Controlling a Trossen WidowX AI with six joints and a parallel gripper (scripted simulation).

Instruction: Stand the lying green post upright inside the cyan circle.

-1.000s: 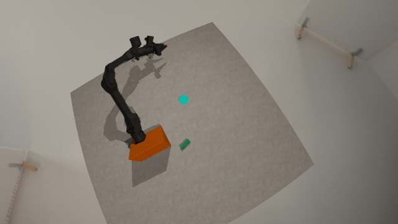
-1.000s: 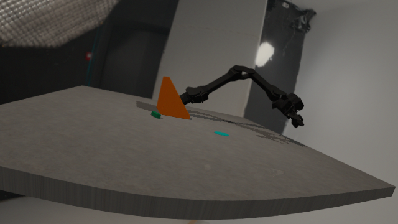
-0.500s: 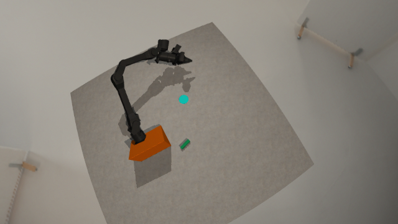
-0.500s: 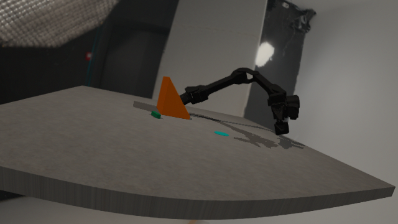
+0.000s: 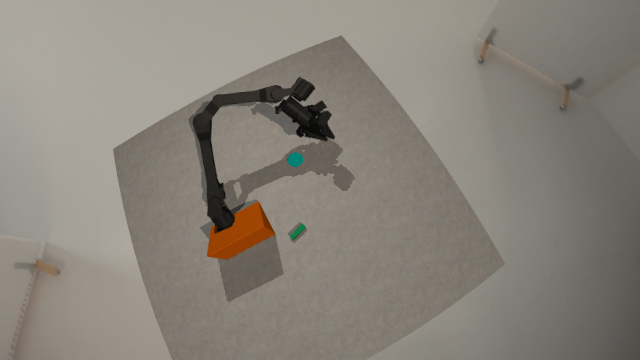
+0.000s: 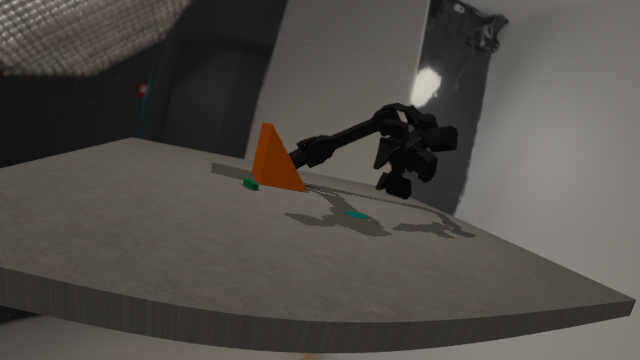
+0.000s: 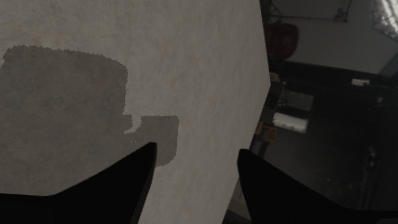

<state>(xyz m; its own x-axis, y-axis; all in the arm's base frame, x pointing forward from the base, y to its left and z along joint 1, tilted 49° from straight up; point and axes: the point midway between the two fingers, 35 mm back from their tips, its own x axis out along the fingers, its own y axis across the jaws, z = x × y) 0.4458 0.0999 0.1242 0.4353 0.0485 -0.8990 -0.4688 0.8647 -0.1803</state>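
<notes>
Now: gripper tip 230 mm past the green post, 240 mm to the left of it and 100 mm above it. Also, from my gripper tip: cyan circle 140 mm behind, 20 mm to the left, 110 mm below.
</notes>
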